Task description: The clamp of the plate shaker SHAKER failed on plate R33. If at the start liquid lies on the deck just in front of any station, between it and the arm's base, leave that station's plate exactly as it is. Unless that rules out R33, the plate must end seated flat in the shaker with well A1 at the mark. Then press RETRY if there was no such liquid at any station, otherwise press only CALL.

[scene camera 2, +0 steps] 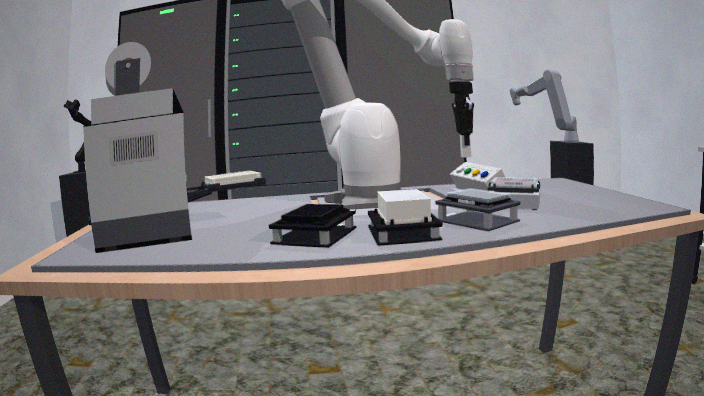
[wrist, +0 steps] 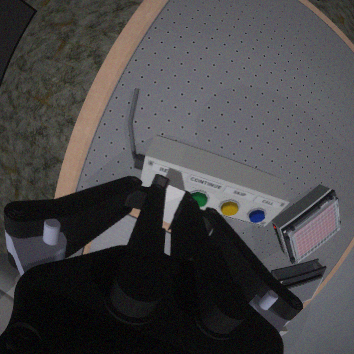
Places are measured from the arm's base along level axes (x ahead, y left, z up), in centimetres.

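Where they show: gripper, between the fingertips: (scene camera 2: 466, 157) (wrist: 169, 181); arm's base, origin of its link: (scene camera 2: 372, 202).
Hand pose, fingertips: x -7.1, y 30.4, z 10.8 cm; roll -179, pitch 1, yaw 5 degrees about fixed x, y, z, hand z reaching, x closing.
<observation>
Things, the pixels of their centre, and the offset from my fingertips.
- button box, middle of its body: (wrist: 215, 184) (scene camera 2: 478, 179) dx +7.0, dy +1.4, dz -6.1 cm
- green CONTINUE button, middle of its body: (wrist: 197, 198) (scene camera 2: 468, 171) dx +5.0, dy -1.2, dz -3.9 cm
- yellow SKIP button, middle of its body: (wrist: 229, 207) (scene camera 2: 476, 173) dx +9.9, dy -0.3, dz -3.9 cm
- blue CALL button, middle of its body: (wrist: 256, 214) (scene camera 2: 484, 175) dx +14.8, dy +0.7, dz -3.9 cm
- plate with pink wells, middle of its body: (wrist: 316, 230) (scene camera 2: 515, 182) dx +30.5, dy +3.8, dz -4.1 cm
- clear-topped plate, middle of its body: (scene camera 2: 478, 195) (wrist: 299, 293) dx +43.2, dy -11.7, dz -4.6 cm
- white block, middle of its body: (scene camera 2: 403, 205) dx +47.8, dy -29.7, dz -4.8 cm
- black rack, middle of its body: (scene camera 2: 313, 213) dx +45.0, dy -46.8, dz -5.7 cm
- tall barcoded machine, middle of its body: (scene camera 2: 131, 140) dx +39.2, dy -89.5, dz +12.5 cm
- pale plate, middle of its body: (scene camera 2: 231, 178) dx +28.0, dy -65.8, dz +0.6 cm
My gripper (scene camera 2: 466, 150) (wrist: 169, 181) is shut, with pale tips and nothing held, and points down just above the left part of the button box (scene camera 2: 476, 183) (wrist: 215, 159). The RETRY button is hidden behind the fingers in the wrist view, and its label is partly covered. The green CONTINUE button (scene camera 2: 467, 171) (wrist: 200, 199), yellow SKIP button (scene camera 2: 475, 172) (wrist: 229, 208) and blue CALL button (scene camera 2: 484, 174) (wrist: 257, 216) show. A plate with pink wells (scene camera 2: 514, 183) (wrist: 316, 227) sits in a pale station beside the box. Its name and the A1 mark are unreadable. I cannot make out liquid.
A stand with a clear-topped plate (scene camera 2: 477, 196), a white block (scene camera 2: 404, 206) on a black stand, and a black rack (scene camera 2: 317, 213) on another stand line the table's front. A tall barcoded machine (scene camera 2: 137, 185) stands left, near a pale plate (scene camera 2: 233, 177). A thin rod (wrist: 132, 122) rises behind the box.
</observation>
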